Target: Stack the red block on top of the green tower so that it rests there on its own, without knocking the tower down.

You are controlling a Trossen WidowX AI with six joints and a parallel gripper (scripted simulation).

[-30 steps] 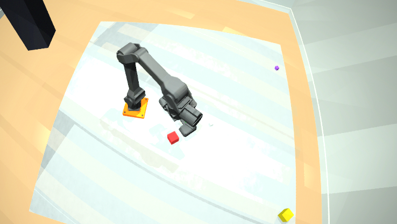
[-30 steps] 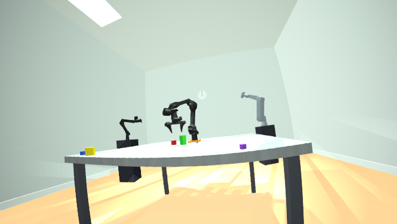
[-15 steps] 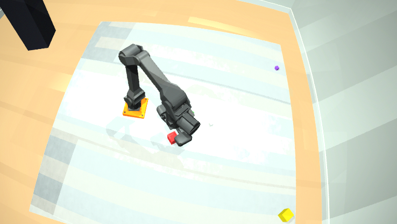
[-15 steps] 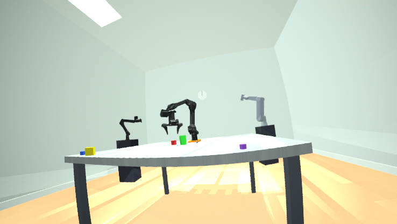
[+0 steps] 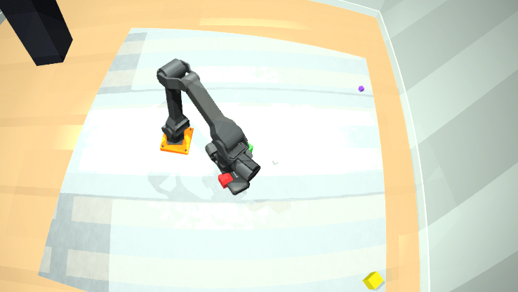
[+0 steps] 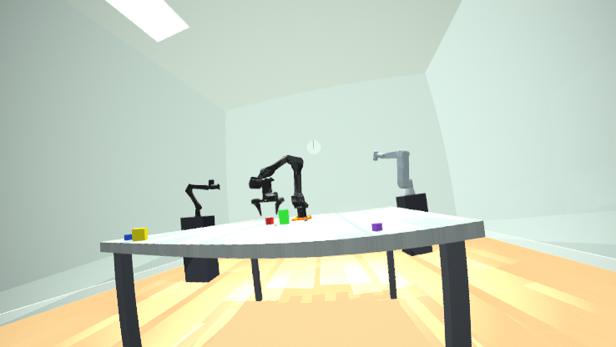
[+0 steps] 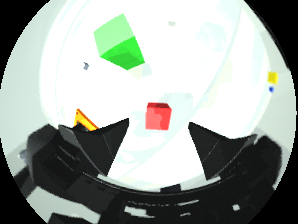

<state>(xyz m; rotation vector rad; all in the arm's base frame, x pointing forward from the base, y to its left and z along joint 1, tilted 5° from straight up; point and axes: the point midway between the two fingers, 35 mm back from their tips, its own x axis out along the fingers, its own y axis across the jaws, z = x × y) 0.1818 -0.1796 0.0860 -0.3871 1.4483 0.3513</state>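
My gripper tip is now 3 cm above the red block. From my gripper tip the other things lie so: purple cube (65 cm ahead, 43 cm to the left, 4 cm below); yellow cube (49 cm ahead, 44 cm to the right, 3 cm below); blue cube (52 cm to the right, 47 cm ahead, 4 cm below).
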